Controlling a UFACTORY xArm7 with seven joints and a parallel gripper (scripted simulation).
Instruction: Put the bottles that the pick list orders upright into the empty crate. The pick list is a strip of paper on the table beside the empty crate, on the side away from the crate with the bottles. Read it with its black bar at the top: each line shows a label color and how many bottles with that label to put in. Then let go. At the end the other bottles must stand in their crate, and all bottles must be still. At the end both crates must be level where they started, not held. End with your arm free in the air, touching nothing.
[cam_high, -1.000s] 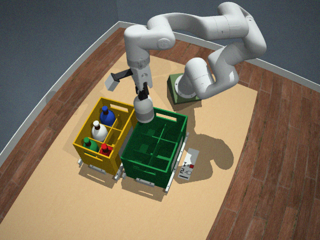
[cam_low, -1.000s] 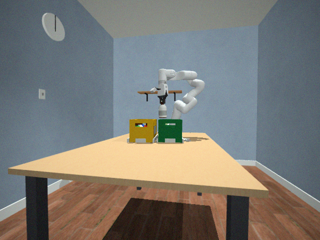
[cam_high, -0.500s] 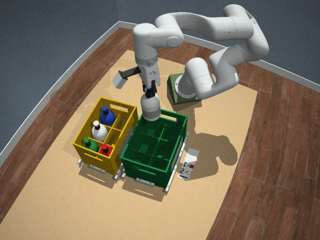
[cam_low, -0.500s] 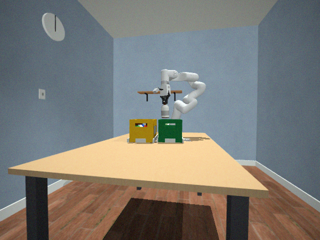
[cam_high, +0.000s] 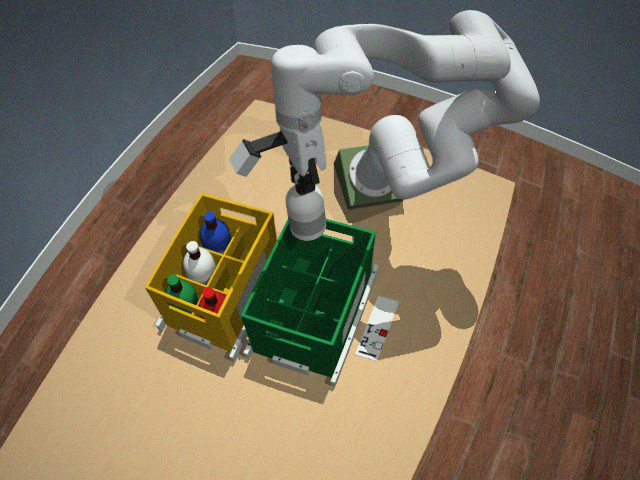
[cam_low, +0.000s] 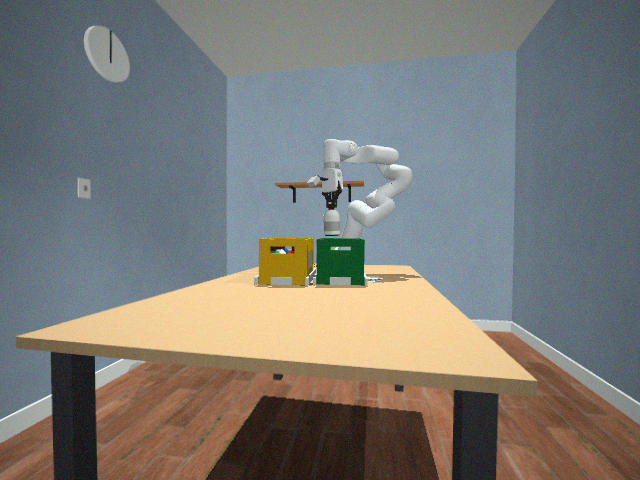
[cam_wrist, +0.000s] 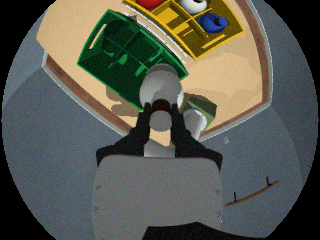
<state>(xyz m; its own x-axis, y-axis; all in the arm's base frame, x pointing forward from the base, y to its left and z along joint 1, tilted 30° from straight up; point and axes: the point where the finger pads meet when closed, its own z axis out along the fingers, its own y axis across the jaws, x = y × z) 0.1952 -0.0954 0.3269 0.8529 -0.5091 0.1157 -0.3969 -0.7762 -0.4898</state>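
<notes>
My hand is 25 cm above the green crate, 7 cm to the right of it and 7 cm short of it. From my hand the other things lie so: red-labelled bottle 25 cm below, 23 cm ahead, 6 cm to the right; blue bottle 25 cm below, 20 cm to the right, 10 cm ahead; yellow crate 25 cm below, 16 cm ahead, 13 cm to the right.
</notes>
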